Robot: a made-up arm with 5 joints.
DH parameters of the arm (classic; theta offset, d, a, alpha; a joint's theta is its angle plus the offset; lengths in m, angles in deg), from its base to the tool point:
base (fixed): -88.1 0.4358 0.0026 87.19
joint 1: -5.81 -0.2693 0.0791 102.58
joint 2: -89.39 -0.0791 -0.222 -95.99
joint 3: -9.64 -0.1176 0.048 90
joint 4: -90 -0.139 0.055 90
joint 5: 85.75 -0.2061 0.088 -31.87
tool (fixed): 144.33 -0.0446 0 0
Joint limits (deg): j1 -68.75..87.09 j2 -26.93..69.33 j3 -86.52..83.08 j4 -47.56..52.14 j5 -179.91..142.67
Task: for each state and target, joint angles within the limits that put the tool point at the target. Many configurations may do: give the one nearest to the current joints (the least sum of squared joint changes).
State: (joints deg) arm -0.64 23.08 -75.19 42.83 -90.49
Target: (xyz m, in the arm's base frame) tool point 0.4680 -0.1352 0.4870
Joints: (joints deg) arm -0.99 60.44 -23.18 20.66 -104.08
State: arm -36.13 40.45 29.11 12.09 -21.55
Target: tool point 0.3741 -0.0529 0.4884
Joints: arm -33.31 15.81 -0.24 23.49 -5.49
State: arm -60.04 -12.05 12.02 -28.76 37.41
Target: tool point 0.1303 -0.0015 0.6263
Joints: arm -65.86 -26.93 8.54 -38.36 35.59
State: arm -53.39 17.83 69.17 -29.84 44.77
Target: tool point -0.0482 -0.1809 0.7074
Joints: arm -55.43 -3.83 83.08 -30.83 93.55
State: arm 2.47 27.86 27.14 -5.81 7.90
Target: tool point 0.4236 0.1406 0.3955
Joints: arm 25.62 30.60 -15.33 -18.00 3.46
